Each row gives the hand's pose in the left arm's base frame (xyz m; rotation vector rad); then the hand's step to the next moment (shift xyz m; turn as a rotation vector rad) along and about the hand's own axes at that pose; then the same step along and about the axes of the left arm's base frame.
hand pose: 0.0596 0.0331 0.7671 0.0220 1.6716 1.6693
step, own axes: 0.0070 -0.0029 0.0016 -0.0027 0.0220 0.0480
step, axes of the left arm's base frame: -0.0028 0.0045 -0.0057 0.0157 0.0426 0.0271
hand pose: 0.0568 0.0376 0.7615 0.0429 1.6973 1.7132
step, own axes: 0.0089 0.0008 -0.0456 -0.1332 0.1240 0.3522
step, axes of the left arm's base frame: -0.0294 -0.0347 -0.0094 0.2162 0.2519 0.2168
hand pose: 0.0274 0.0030 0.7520 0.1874 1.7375 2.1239
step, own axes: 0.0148 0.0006 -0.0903 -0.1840 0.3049 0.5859
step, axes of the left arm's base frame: -0.0446 -0.0769 -0.0216 0.3044 0.4177 0.4505
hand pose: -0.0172 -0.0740 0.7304 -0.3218 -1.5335 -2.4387
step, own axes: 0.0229 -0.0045 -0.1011 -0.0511 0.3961 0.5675
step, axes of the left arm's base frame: -0.0288 -0.0915 -0.0396 0.2066 0.3513 0.5617
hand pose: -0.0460 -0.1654 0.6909 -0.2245 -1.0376 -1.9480
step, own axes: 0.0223 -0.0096 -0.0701 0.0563 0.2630 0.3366
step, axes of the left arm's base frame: -0.0044 -0.0633 -0.0384 0.0935 0.1472 0.3940
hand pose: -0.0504 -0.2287 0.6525 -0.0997 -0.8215 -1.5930
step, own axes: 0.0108 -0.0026 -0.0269 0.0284 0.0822 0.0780
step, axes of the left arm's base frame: 0.0057 -0.0239 -0.0156 0.0374 0.0220 0.1085
